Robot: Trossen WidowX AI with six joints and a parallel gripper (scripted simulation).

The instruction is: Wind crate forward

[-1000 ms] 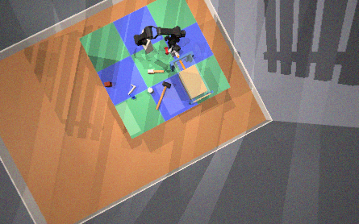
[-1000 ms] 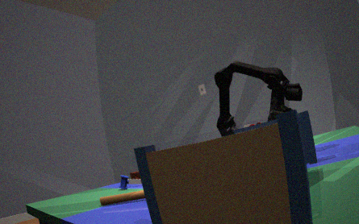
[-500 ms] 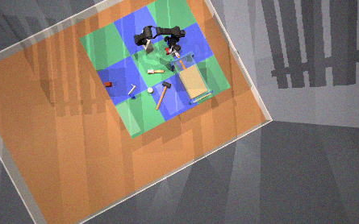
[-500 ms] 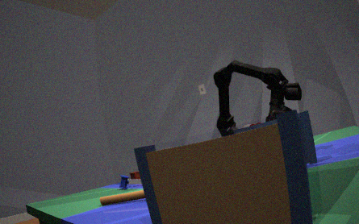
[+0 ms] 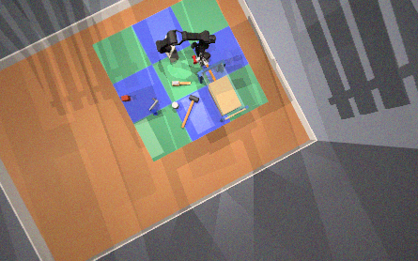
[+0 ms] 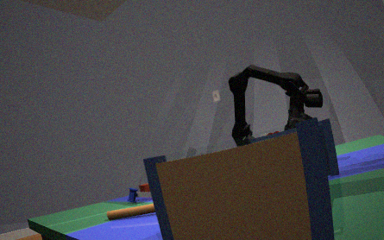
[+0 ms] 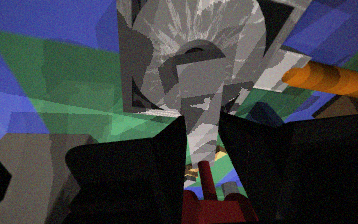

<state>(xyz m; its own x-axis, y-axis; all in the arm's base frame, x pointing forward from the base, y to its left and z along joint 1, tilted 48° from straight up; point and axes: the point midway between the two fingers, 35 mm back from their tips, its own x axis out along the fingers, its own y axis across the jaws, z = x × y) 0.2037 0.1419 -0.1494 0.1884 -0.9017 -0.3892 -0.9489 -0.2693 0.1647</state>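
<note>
My gripper tip is 6 cm to the left of the red grip, 4 cm below it and 2 cm short of it. Round my gripper tip: blue-framed guard cubby 39 cm ahead, 2 cm to the left, 1 cm below; winch 6 cm below, 3 cm to the left, 3 cm behind; blue piece 63 cm to the right, 18 cm ahead, 6 cm below.
</note>
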